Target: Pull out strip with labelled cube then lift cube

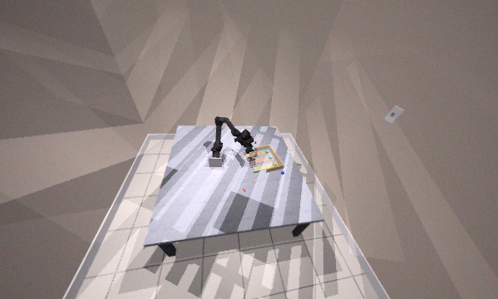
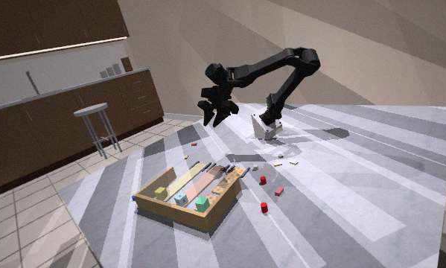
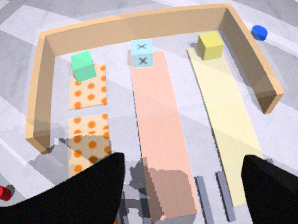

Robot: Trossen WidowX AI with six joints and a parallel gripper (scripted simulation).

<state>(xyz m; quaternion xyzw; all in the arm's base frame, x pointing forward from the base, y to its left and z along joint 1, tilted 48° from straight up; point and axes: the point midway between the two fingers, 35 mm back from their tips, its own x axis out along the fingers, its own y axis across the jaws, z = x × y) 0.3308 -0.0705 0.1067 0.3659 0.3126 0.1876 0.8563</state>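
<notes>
My gripper tip is now 19 cm above the orange-dotted strip, 10 cm to the right of it and 4 cm short of it.
</notes>
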